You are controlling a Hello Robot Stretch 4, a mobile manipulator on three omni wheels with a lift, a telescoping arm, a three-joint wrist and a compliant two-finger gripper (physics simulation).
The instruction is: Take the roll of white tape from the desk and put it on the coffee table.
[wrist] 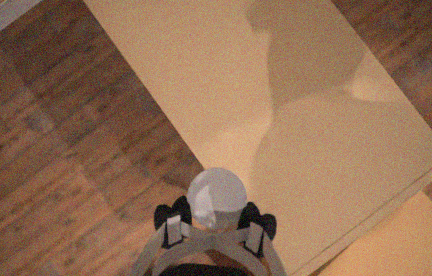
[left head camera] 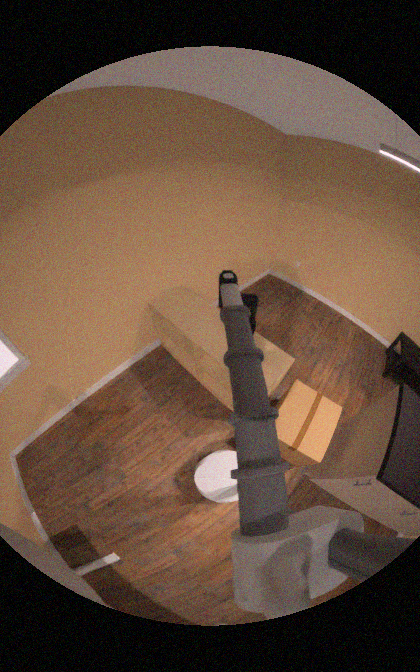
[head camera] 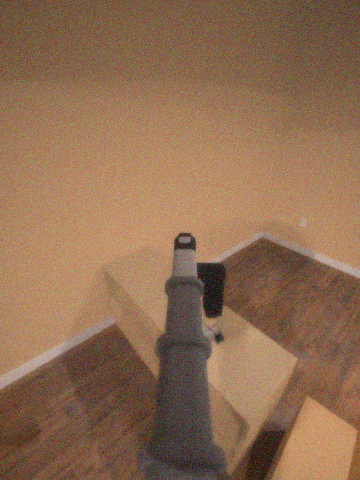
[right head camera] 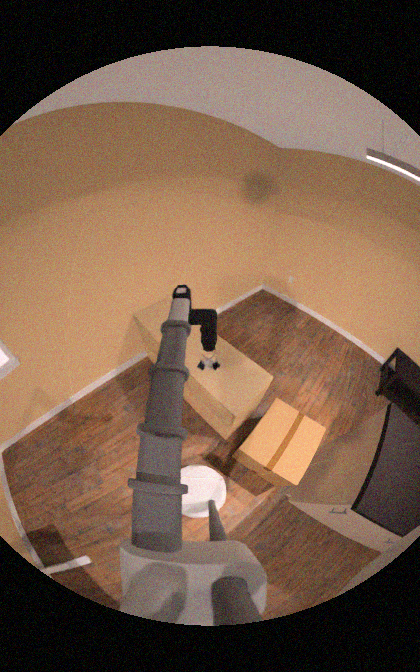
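The roll of white tape shows in the wrist view as a pale round disc between the two black fingertips. My gripper is shut on it and points down. The coffee table is a long, low, tan piece against the wall. The gripper and tape hang above it; in the wrist view the tape overlaps its left long edge. The height above the top is hard to tell. In the head camera view the arm hides part of the gripper. The desk cannot be made out for certain.
A cardboard box stands beside the table's near right end. A round white object is on the floor nearer the base. Dark furniture stands at the right. The wall is behind the table.
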